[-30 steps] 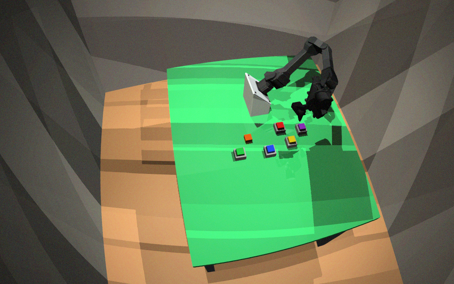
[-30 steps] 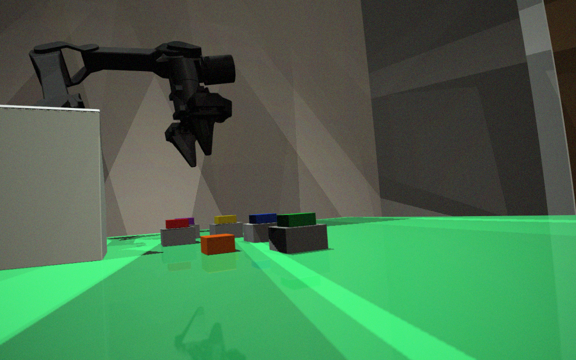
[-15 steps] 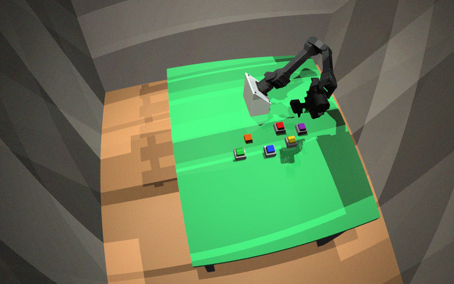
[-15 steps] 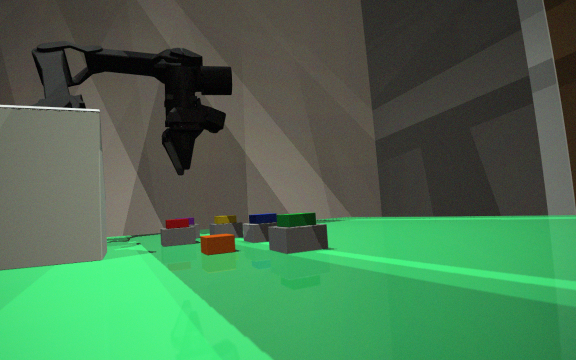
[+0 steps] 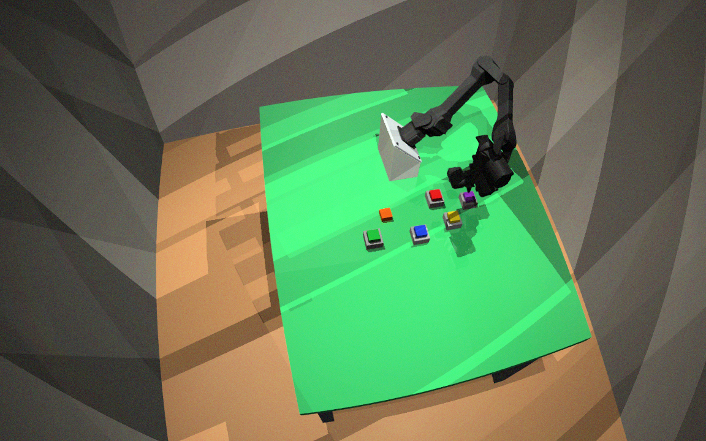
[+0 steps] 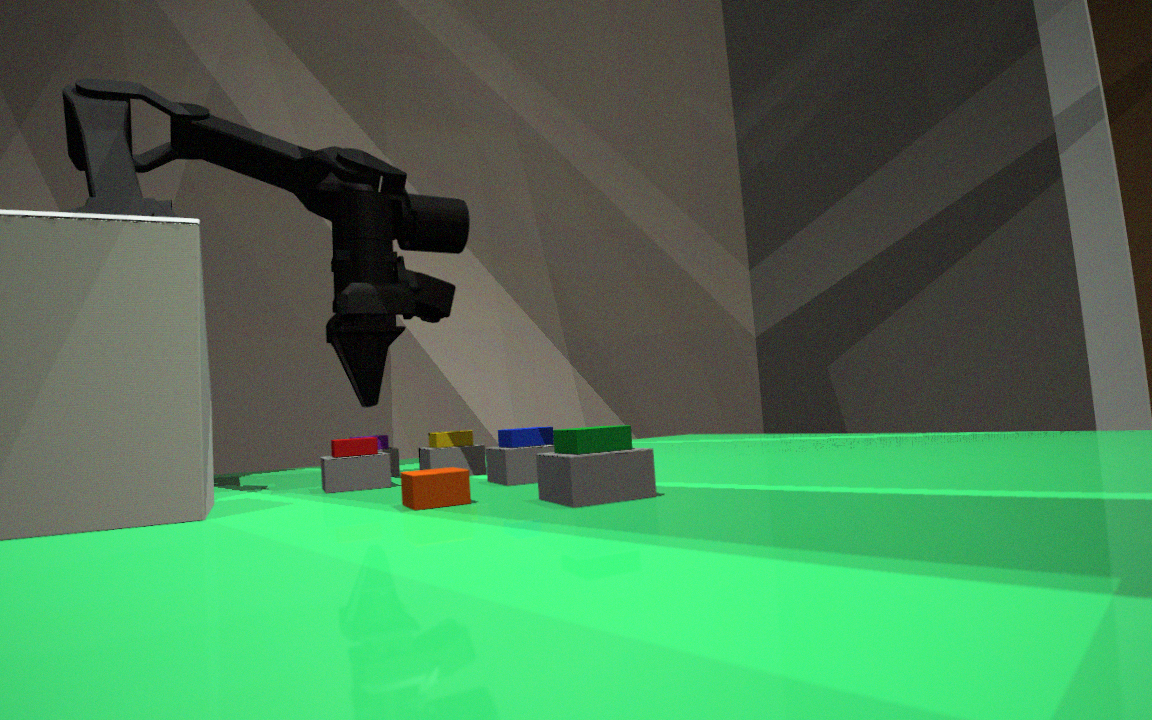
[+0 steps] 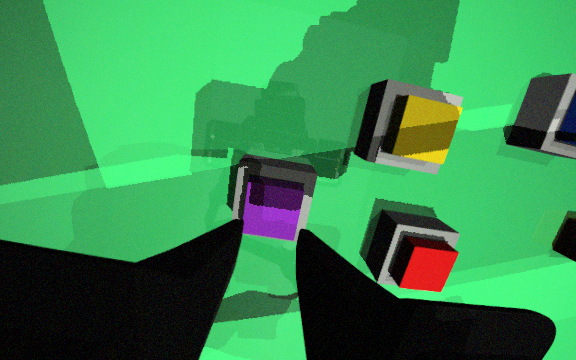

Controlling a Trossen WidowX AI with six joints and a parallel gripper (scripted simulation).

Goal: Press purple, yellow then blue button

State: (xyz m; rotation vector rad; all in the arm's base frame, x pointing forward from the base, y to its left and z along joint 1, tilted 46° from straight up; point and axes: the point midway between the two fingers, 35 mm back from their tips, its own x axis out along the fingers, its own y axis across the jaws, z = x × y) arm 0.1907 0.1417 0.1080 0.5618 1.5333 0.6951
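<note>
The yellow button is 70 mm to the right of my gripper tip, 60 mm ahead of it and 30 mm below it. From my gripper tip the other things lie so: blue button 180 mm to the right, 100 mm ahead, 30 mm below; orange block 270 mm to the right, 60 mm below, 10 mm ahead; red button 110 mm to the right, 30 mm below, 20 mm behind.
</note>
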